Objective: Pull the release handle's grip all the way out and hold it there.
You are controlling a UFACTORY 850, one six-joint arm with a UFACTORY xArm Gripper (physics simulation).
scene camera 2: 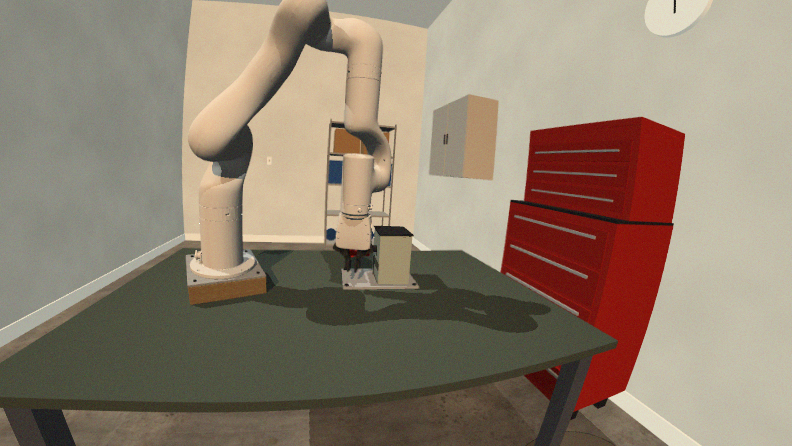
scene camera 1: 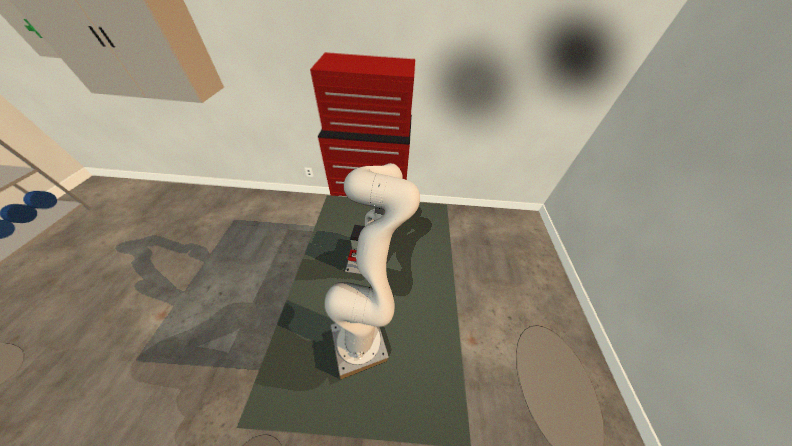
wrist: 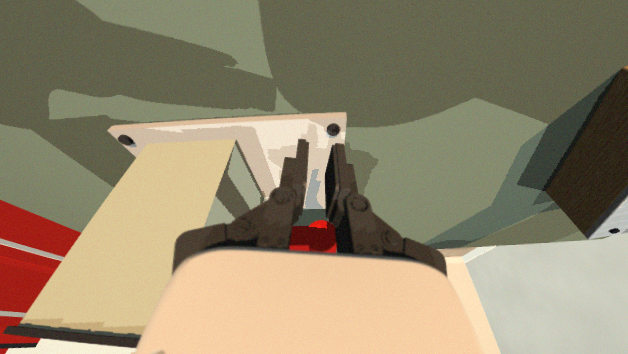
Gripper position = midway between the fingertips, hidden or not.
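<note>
Scene camera 2 shows the gripper [scene camera 2: 352,270] and a pale base plate [scene camera 2: 364,278]. Both the pale base plate [wrist: 265,141] and the gripper [wrist: 317,157] are visible in the wrist view too.
</note>
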